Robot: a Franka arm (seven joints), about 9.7 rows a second.
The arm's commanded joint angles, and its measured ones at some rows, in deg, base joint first. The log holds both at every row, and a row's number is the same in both.
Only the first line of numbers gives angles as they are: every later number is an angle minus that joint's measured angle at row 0.
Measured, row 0: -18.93 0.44 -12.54 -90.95 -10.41 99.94 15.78
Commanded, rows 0 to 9: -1.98 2.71 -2.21 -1.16 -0.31 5.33 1.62; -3.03 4.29 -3.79 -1.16 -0.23 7.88 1.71; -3.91 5.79 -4.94 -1.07 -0.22 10.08 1.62; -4.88 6.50 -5.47 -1.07 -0.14 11.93 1.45; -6.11 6.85 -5.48 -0.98 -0.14 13.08 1.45; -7.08 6.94 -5.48 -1.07 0.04 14.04 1.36; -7.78 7.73 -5.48 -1.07 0.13 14.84 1.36; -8.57 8.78 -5.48 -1.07 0.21 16.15 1.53; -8.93 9.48 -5.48 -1.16 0.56 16.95 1.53; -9.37 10.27 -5.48 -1.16 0.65 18.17 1.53
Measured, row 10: -8.86 8.30 -5.46 -0.23 0.03 16.37 0.31
